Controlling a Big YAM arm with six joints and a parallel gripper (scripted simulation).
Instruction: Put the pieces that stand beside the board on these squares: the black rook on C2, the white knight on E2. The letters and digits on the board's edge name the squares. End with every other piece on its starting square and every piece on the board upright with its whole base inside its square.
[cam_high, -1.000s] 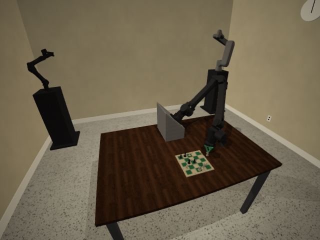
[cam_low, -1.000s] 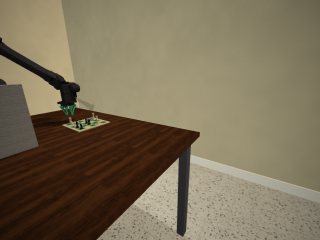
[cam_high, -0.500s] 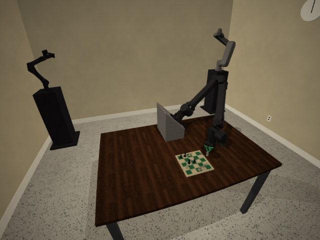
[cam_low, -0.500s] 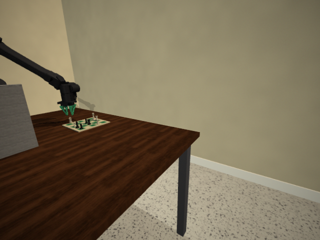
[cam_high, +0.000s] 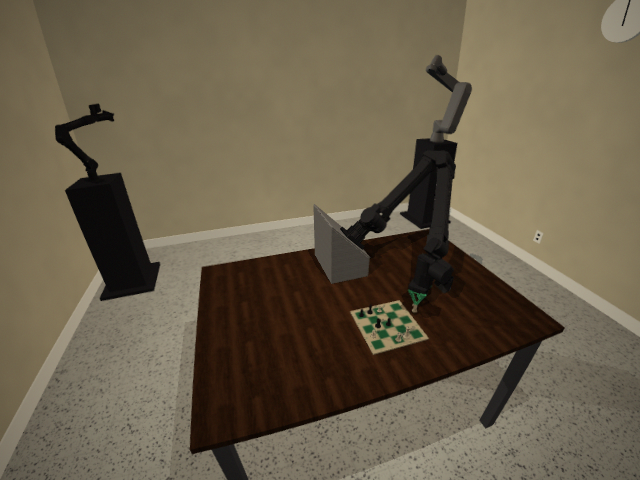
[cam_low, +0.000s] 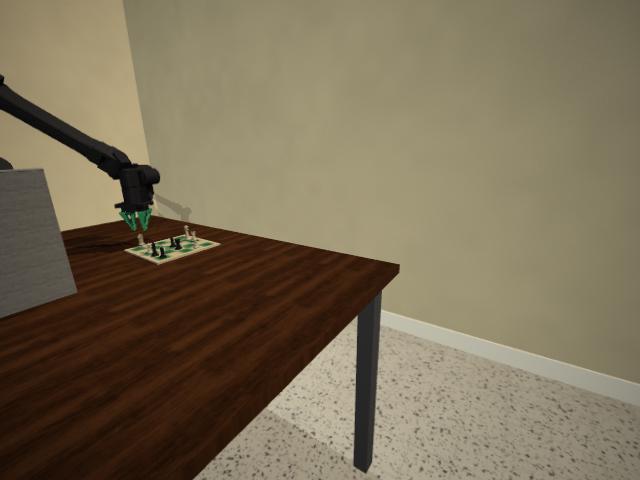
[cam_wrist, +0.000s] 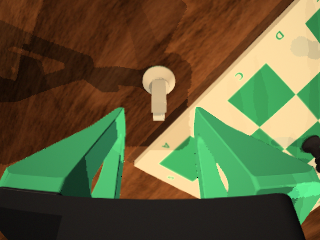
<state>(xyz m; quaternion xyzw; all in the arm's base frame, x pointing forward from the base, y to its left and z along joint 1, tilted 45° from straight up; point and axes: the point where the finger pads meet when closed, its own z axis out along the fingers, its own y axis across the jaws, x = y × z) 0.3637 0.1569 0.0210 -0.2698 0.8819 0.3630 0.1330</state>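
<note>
The white knight lies 4 cm below my hand and 1 cm behind it. From my hand the other things lie so: black rook: 18 cm to the right, 4 cm below, 2 cm ahead; then green-and-cream chessboard: 14 cm to the right, 6 cm below, 3 cm ahead.
</note>
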